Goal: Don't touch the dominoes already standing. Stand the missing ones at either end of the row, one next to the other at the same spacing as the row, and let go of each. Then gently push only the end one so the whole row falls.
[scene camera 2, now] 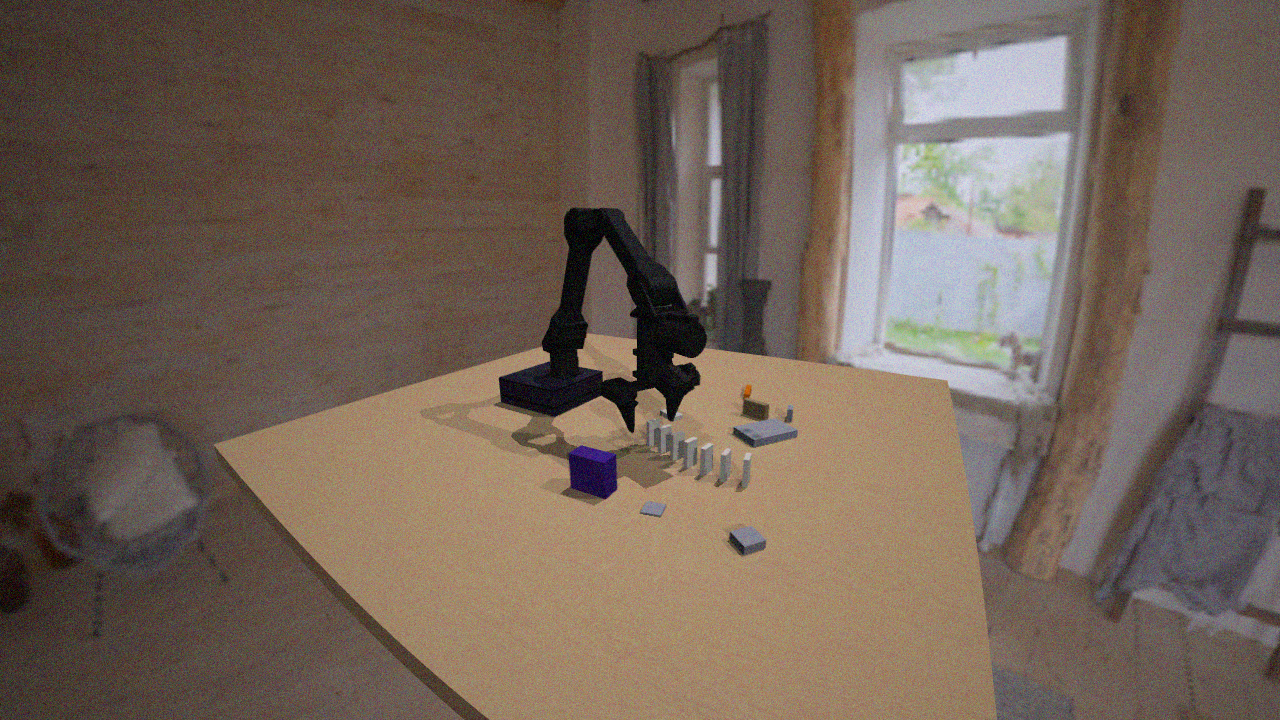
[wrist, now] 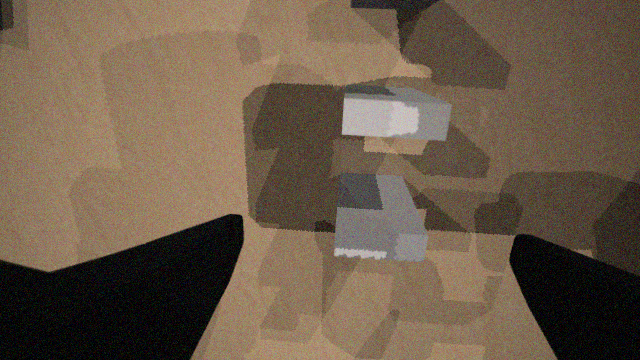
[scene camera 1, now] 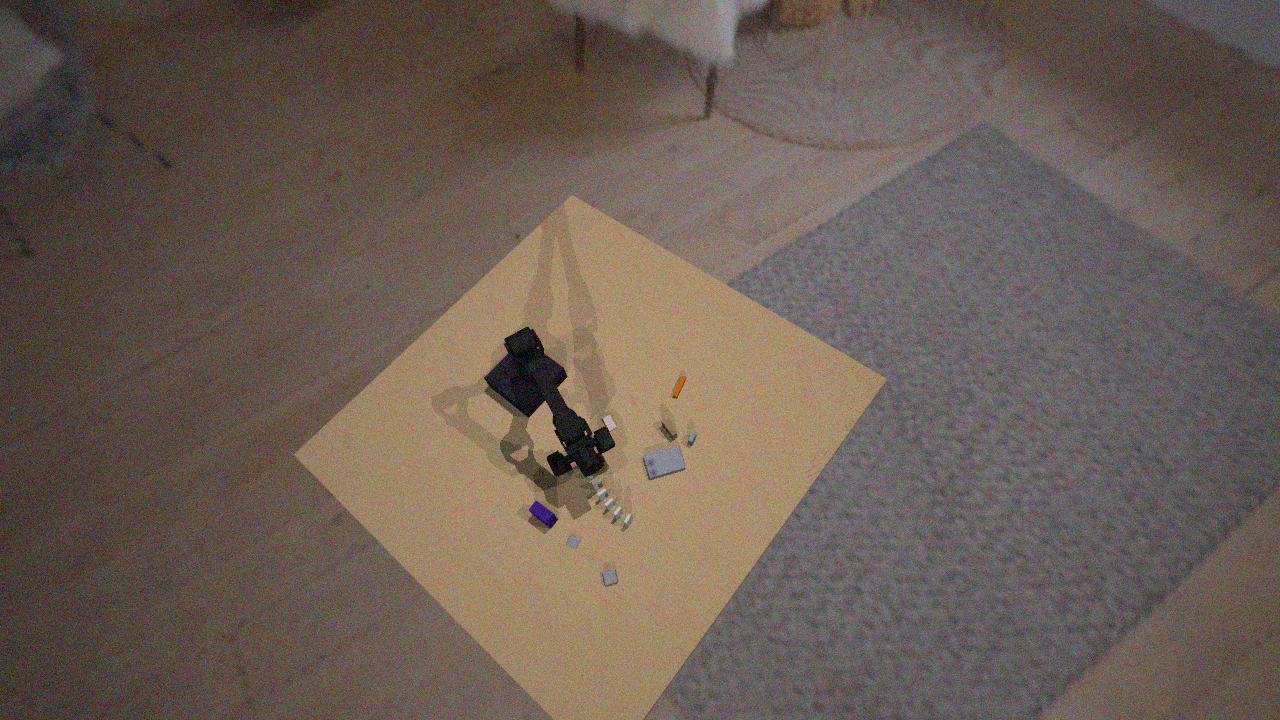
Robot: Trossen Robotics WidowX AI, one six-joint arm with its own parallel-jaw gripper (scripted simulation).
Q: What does my gripper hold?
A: Nothing.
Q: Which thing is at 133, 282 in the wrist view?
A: My gripper.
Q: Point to a domino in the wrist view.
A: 376, 218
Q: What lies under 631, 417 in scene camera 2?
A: My gripper.
